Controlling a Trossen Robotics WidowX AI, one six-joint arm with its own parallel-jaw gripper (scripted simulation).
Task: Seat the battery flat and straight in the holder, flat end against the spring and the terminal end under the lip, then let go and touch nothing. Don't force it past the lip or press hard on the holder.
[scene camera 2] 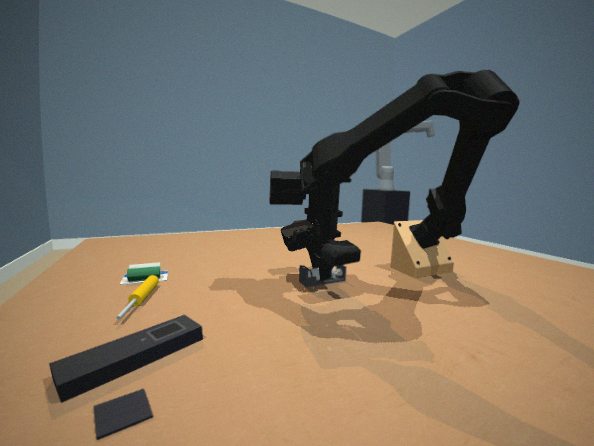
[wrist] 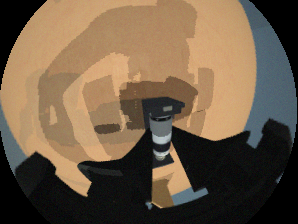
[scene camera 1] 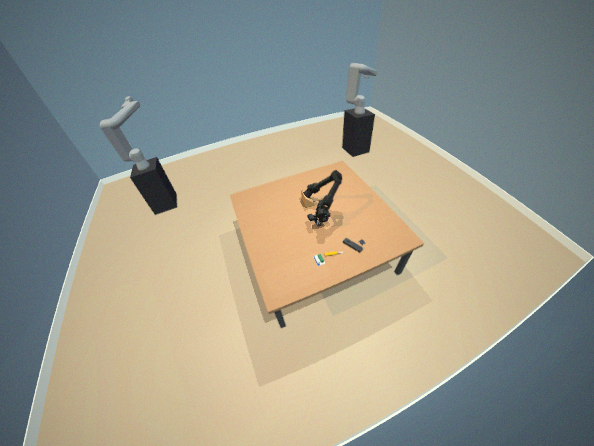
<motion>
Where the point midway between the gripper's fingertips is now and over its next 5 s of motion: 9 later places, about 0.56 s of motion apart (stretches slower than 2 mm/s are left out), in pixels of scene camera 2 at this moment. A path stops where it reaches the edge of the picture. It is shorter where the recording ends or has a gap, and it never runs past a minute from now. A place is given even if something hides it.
My gripper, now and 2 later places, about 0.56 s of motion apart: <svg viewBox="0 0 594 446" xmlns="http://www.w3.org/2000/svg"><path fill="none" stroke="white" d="M319 277L319 274L318 241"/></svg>
</motion>
